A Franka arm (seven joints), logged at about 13 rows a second.
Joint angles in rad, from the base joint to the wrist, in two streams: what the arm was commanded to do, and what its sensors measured. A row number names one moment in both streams.
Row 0, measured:
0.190, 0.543, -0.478, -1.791, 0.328, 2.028, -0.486
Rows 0 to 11, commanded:
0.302, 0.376, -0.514, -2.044, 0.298, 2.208, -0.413
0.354, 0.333, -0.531, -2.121, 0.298, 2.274, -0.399
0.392, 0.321, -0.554, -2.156, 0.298, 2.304, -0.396
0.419, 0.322, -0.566, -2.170, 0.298, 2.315, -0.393
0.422, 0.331, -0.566, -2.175, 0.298, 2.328, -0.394
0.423, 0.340, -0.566, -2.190, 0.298, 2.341, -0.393
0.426, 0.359, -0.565, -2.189, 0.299, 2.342, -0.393
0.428, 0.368, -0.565, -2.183, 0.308, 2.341, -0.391
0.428, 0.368, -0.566, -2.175, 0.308, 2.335, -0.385
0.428, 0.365, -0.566, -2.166, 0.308, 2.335, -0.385
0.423, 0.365, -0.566, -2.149, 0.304, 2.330, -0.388
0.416, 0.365, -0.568, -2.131, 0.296, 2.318, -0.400
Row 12, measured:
0.413, 0.377, -0.553, -2.161, 0.328, 2.334, -0.420
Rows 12 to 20, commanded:
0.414, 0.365, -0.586, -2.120, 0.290, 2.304, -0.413
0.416, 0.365, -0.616, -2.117, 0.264, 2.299, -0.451
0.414, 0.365, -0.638, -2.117, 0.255, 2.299, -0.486
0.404, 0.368, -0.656, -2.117, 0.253, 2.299, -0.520
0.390, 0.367, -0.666, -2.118, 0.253, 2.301, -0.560
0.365, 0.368, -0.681, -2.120, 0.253, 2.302, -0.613
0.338, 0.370, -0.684, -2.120, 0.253, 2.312, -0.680
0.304, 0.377, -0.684, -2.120, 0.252, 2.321, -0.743
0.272, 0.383, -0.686, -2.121, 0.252, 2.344, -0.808
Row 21, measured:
0.322, 0.377, -0.684, -2.124, 0.274, 2.325, -0.710
